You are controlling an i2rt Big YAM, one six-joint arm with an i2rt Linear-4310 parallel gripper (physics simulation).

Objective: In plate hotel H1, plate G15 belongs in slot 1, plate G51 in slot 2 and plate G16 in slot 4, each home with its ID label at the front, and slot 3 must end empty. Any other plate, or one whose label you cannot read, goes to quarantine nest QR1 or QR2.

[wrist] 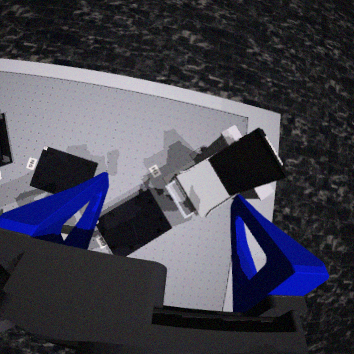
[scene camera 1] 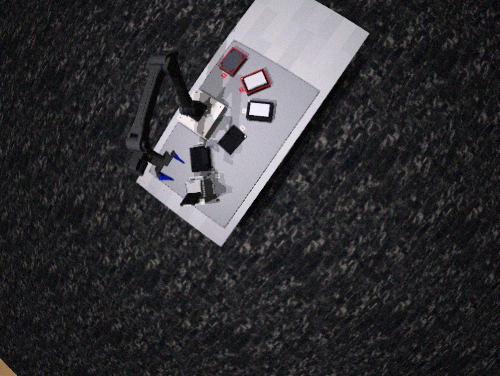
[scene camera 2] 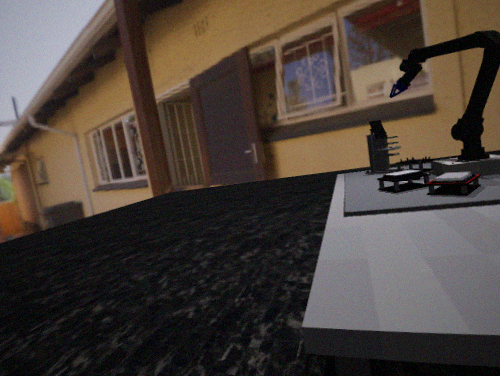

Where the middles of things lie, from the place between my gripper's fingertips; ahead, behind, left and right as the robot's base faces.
My hand is 430 mm above the black plate (wrist: 59, 171), 260 mm to the right of it and 30 mm short of it.
